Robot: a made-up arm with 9 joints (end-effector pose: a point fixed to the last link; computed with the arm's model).
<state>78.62 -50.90 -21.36 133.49 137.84 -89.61 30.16 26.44 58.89</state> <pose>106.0 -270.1 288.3 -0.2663 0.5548 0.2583 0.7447</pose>
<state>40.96 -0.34 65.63 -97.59 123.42 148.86 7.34 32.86 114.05</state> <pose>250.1 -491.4 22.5 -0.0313 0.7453 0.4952 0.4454</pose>
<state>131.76 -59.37 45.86 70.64 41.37 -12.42 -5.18 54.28 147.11</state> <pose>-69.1 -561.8 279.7 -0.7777 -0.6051 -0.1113 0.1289</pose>
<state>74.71 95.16 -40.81 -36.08 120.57 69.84 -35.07 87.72 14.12</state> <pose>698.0 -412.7 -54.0 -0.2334 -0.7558 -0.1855 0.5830</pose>
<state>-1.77 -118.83 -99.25 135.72 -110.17 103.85 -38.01 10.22 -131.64</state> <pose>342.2 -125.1 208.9 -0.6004 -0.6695 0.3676 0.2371</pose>
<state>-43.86 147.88 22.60 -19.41 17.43 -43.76 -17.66 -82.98 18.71</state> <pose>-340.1 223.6 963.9 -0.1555 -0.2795 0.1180 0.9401</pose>
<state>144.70 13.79 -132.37 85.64 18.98 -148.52 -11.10 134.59 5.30</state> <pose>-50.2 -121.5 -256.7 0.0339 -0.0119 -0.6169 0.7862</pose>
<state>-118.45 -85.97 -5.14 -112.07 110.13 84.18 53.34 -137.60 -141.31</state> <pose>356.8 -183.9 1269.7 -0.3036 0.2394 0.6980 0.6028</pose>
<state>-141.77 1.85 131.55 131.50 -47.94 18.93 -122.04 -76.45 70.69</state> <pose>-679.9 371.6 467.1 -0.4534 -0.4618 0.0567 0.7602</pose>
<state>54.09 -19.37 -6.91 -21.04 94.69 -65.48 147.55 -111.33 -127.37</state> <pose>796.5 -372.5 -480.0 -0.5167 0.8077 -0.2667 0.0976</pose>
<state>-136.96 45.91 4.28 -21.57 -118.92 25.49 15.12 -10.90 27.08</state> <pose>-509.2 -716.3 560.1 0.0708 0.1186 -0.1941 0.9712</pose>
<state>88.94 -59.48 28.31 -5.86 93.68 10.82 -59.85 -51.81 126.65</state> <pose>-684.4 -476.1 201.7 -0.2858 -0.3766 0.6095 0.6364</pose>
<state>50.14 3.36 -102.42 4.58 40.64 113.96 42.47 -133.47 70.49</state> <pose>-417.3 -127.9 -140.4 -0.1928 -0.8478 0.1934 0.4546</pose>
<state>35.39 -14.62 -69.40 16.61 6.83 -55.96 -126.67 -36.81 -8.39</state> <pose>339.1 -324.0 -691.7 -0.2314 0.9498 0.1883 0.0948</pose>
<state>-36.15 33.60 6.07 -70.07 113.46 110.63 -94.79 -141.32 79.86</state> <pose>-10.2 -958.7 242.5 0.5506 -0.0801 -0.7535 0.3501</pose>
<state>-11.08 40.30 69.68 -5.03 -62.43 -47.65 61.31 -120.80 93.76</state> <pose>-325.8 -727.7 773.4 0.1607 -0.1946 -0.8441 0.4731</pose>
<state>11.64 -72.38 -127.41 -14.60 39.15 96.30 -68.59 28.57 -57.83</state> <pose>300.7 -100.2 -302.8 0.5828 0.3658 0.5276 0.4982</pose>
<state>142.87 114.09 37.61 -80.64 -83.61 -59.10 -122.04 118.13 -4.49</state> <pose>163.5 -405.8 -697.5 0.1727 0.2811 -0.9405 0.0808</pose>
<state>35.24 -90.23 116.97 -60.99 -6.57 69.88 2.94 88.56 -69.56</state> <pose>67.8 226.1 -375.2 0.4639 -0.2488 -0.0702 0.8473</pose>
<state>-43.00 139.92 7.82 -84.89 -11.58 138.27 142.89 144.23 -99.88</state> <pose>19.4 -20.8 15.5 0.1211 -0.4208 -0.2723 0.8568</pose>
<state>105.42 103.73 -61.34 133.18 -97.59 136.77 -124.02 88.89 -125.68</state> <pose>27.2 -300.2 -457.1 0.3056 -0.4652 -0.2484 0.7928</pose>
